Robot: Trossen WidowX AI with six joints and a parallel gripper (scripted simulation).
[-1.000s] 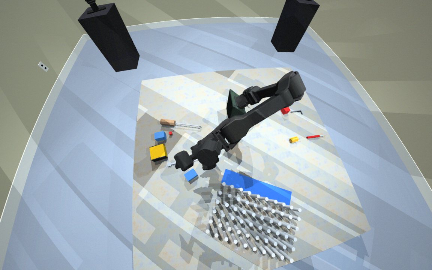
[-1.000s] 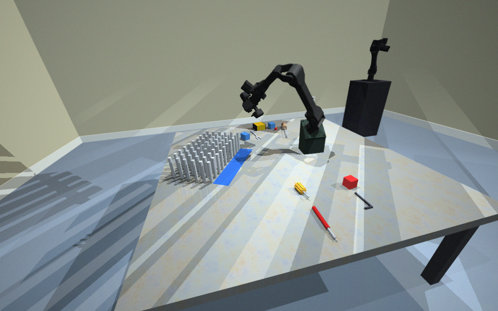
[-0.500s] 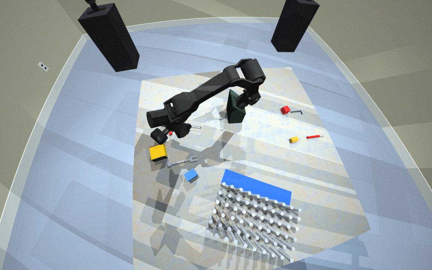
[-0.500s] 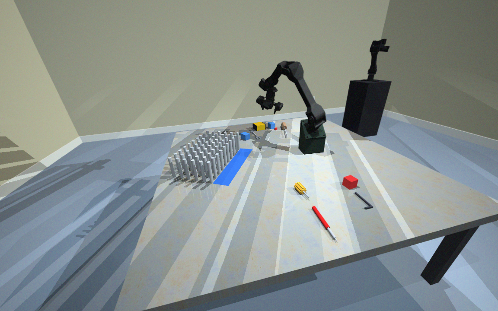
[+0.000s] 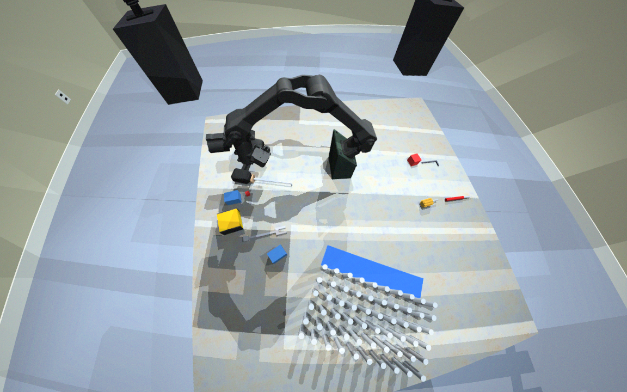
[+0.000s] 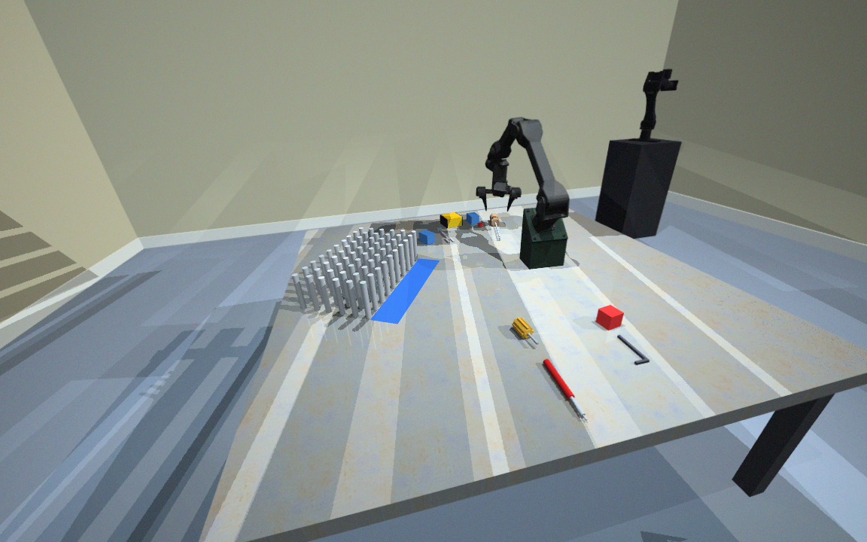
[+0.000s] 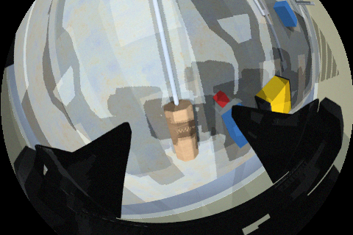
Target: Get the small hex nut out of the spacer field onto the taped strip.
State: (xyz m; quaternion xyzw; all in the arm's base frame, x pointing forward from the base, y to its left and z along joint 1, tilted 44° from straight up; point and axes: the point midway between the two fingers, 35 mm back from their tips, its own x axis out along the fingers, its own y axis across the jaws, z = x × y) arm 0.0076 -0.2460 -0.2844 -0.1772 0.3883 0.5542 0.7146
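Right now the tiny red cube is 70 mm below my gripper tip, 60 mm ahead of it and 40 mm to the right of it. From my gripper tip the other things lie so: stubby yellow screwdriver: 730 mm to the left, 220 mm ahead, 60 mm below; then blue taped strip: 450 mm ahead, 410 mm to the left, 80 mm below; then small wrench: 240 mm ahead, 70 mm below, 20 mm to the left.
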